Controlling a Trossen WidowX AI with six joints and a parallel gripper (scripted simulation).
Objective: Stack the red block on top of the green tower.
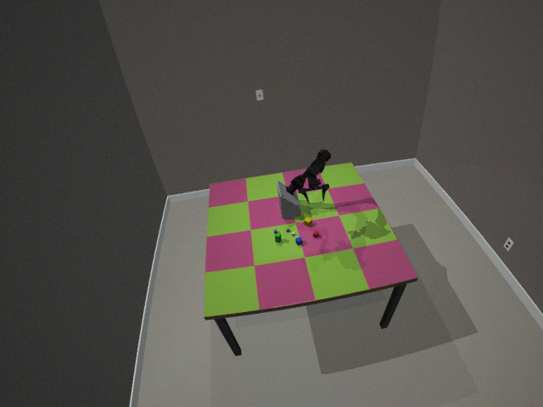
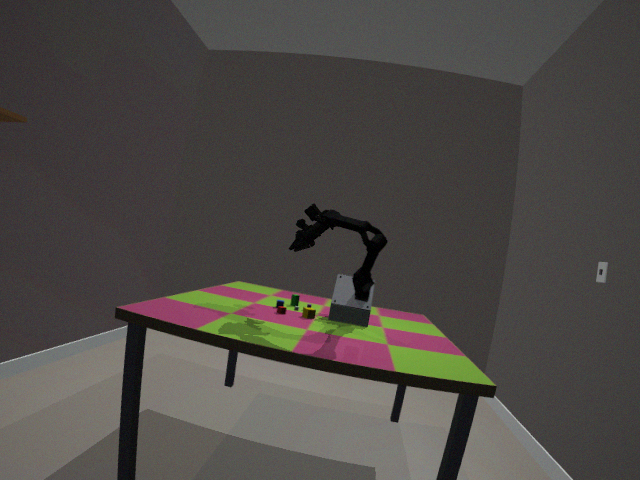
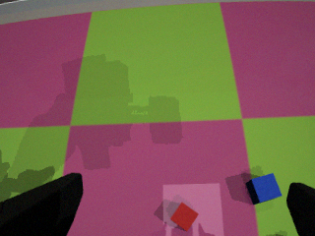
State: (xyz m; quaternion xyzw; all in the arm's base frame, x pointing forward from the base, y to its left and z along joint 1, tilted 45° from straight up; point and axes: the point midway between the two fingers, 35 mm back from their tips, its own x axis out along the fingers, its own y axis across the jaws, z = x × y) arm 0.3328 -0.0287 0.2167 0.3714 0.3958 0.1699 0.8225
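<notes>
Now: gripper tip 280 mm above the red block. From my gripper tip the other things lie so: yellow block: 280 mm below, 120 mm behind, 40 mm to the right; then white block: 290 mm below, 160 mm to the right, 40 mm behind; then blue block: 280 mm below, 120 mm to the right, 50 mm ahead.
</notes>
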